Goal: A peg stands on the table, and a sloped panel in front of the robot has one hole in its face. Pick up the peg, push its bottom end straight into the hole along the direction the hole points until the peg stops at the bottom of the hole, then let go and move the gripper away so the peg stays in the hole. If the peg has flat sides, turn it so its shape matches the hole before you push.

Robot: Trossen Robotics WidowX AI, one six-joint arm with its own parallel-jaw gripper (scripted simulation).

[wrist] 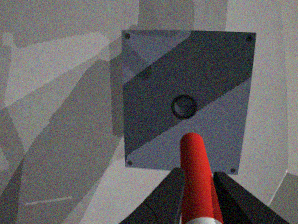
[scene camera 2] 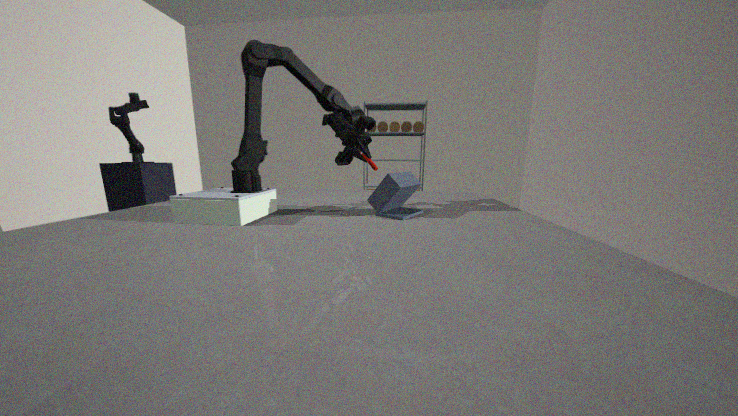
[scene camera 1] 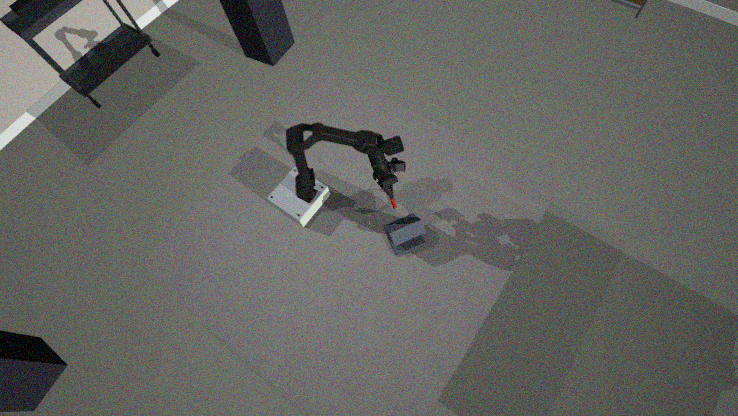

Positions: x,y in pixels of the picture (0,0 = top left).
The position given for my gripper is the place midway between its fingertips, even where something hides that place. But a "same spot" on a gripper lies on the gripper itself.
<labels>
my gripper: wrist 197,178; scene camera 2; scene camera 1
same spot on my gripper: (scene camera 1: pixel 383 169) = (scene camera 2: pixel 353 128)
</labels>
